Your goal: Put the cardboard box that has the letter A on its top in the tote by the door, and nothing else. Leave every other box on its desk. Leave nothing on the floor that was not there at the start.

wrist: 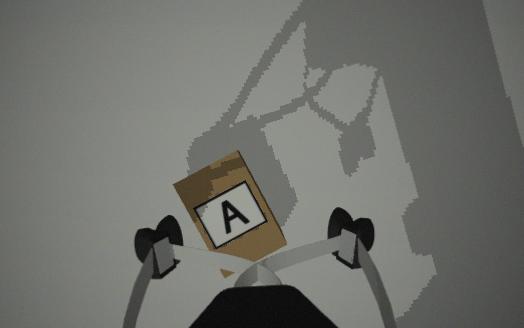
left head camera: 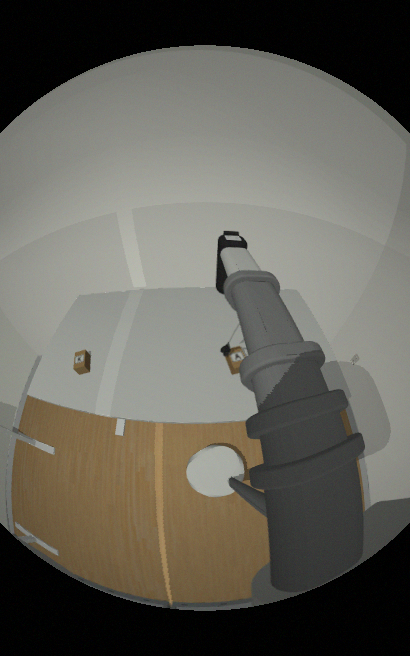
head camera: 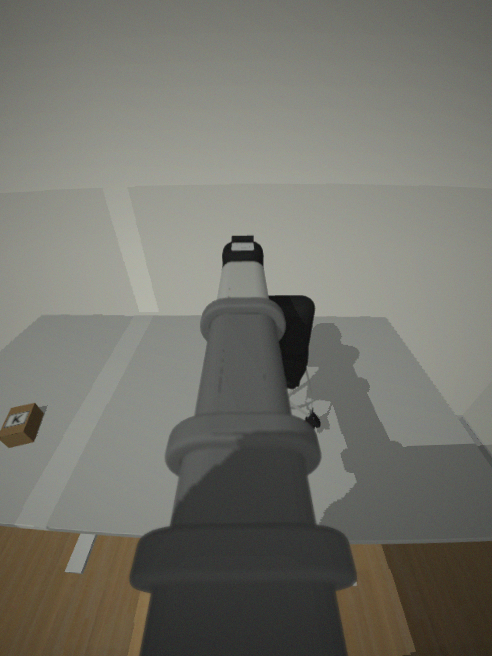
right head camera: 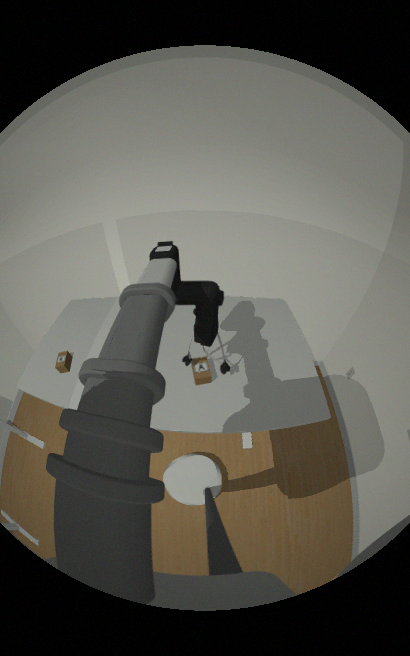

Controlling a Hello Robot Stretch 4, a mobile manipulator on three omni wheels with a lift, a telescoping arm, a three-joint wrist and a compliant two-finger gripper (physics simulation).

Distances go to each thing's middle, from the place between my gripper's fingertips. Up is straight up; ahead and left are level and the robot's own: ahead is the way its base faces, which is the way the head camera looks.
Scene:
The cardboard box with letter A (wrist: 223,199) lies 10 mm ahead of my hand, 20 mm to the left of it and 40 mm below it.

